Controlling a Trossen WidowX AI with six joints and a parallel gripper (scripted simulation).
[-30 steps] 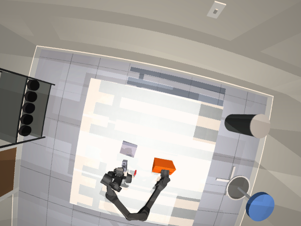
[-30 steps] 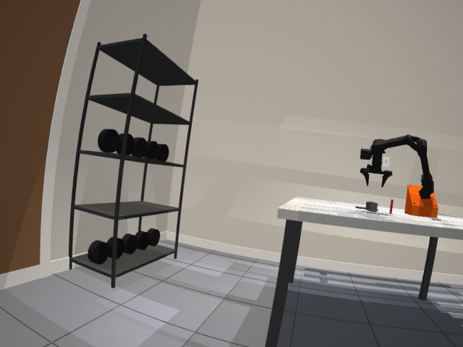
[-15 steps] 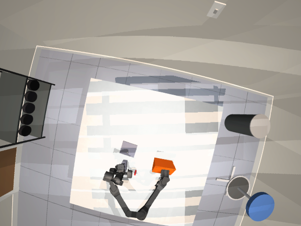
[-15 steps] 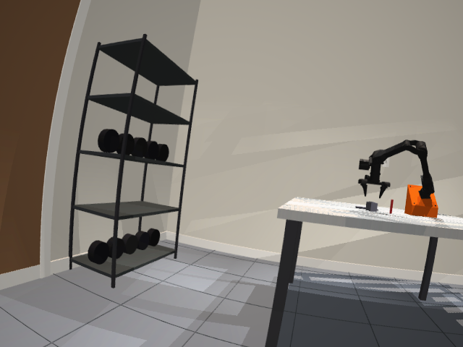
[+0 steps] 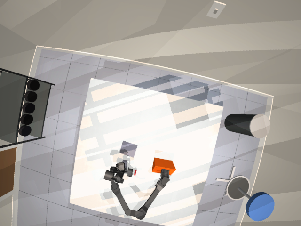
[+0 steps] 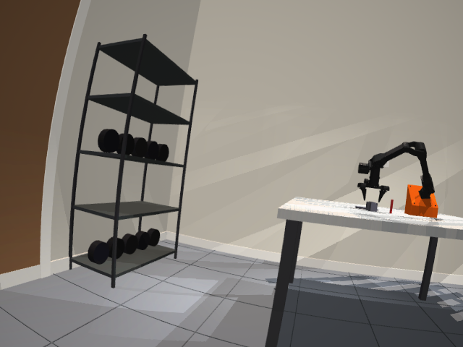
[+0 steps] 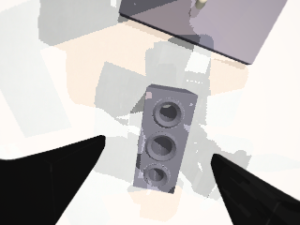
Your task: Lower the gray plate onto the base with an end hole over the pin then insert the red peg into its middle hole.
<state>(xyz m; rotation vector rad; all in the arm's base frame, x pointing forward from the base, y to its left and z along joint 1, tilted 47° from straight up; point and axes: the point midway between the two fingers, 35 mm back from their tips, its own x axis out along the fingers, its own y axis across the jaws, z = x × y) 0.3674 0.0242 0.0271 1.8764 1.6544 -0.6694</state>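
Right now my gripper tip is 20 mm above the gray plate. Round my gripper tip: darker base 20 mm behind, 140 mm to the right, 50 mm below; red peg 110 mm behind, 50 mm to the left, 20 mm below.
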